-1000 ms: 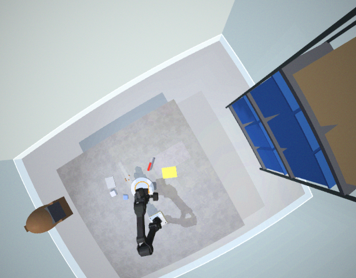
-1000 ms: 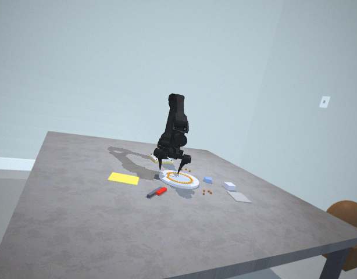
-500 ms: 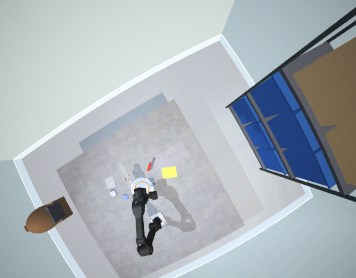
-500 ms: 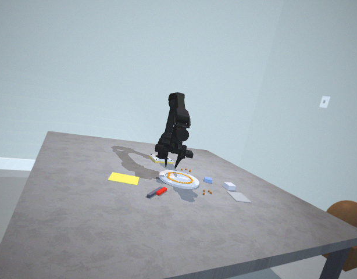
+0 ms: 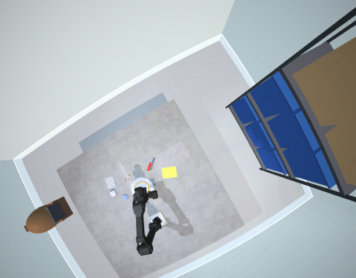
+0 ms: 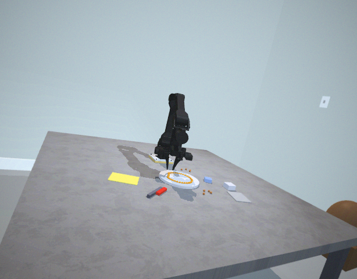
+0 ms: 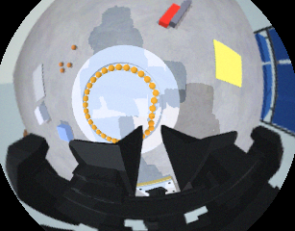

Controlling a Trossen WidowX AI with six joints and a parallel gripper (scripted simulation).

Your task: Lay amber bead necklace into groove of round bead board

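Right now my gripper tip is 5 cm short of the round white bead board, 3 cm to the right of it and 3 cm above it. The rest, counted from my gripper tip: yellow sheet 24 cm to the right, 3 cm below; blue block 20 cm to the left, 8 cm ahead, 3 cm below; grey tool 16 cm to the right, 15 cm ahead, 3 cm below.
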